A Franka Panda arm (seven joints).
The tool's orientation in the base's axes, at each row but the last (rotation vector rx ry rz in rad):
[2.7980 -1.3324 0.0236]
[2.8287 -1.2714 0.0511]
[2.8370 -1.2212 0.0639]
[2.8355 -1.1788 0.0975]
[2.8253 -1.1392 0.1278]
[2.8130 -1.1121 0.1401]
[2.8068 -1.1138 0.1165]
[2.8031 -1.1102 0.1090]
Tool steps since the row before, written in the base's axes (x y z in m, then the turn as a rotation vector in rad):
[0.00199 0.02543 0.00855 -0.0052 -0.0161 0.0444]
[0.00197 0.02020 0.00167 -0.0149 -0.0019 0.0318]
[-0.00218 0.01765 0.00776 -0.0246 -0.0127 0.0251]
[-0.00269 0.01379 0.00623 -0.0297 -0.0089 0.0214]
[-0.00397 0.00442 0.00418 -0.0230 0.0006 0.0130]
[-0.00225 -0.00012 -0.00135 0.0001 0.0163 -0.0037]
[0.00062 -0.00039 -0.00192 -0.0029 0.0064 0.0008]
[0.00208 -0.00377 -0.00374 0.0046 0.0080 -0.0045]
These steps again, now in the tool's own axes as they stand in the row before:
[-0.01820 -0.01728 -0.00969 0.0106 0.0156 -0.0436]
[-0.01370 -0.01483 -0.00265 -0.0070 0.0131 -0.0319]
[-0.01383 -0.01028 -0.00892 -0.0062 0.0274 -0.0247]
[-0.01109 -0.00755 -0.00750 -0.0128 0.0282 -0.0215]
[-0.00542 -0.00018 -0.00483 -0.0155 0.0163 -0.0140]
[-0.00173 0.00153 0.00125 -0.0114 -0.0121 0.0014]
[0.00049 -0.00030 0.00197 -0.0064 -0.0026 -0.0018]
[0.00364 0.00096 0.00428 -0.0026 -0.0093 0.0034]

